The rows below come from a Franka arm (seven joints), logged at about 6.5 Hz.
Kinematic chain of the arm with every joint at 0, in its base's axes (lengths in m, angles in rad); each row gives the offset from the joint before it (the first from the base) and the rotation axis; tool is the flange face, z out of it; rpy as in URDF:
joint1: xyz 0 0 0.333 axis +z
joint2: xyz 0 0 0 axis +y
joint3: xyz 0 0 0.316 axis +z
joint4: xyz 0.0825 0 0 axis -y
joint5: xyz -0.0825 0 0.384 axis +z
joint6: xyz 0 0 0 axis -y
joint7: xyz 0.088 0 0 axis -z
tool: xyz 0 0 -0.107 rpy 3.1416 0 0
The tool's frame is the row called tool.
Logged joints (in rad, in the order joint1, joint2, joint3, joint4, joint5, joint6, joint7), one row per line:
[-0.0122 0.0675 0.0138 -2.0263 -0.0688 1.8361 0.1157]
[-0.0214 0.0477 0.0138 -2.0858 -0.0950 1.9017 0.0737]
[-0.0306 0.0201 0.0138 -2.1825 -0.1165 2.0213 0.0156]
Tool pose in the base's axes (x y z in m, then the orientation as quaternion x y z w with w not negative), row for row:
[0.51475 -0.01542 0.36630 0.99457 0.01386 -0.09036 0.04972]
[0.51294 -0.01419 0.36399 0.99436 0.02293 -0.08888 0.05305]
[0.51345 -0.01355 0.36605 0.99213 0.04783 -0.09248 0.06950]
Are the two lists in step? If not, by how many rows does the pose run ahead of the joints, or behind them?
The pose runs 2 rows ahead of the joints: the pose in row i belongs to the joints in row i + 2.
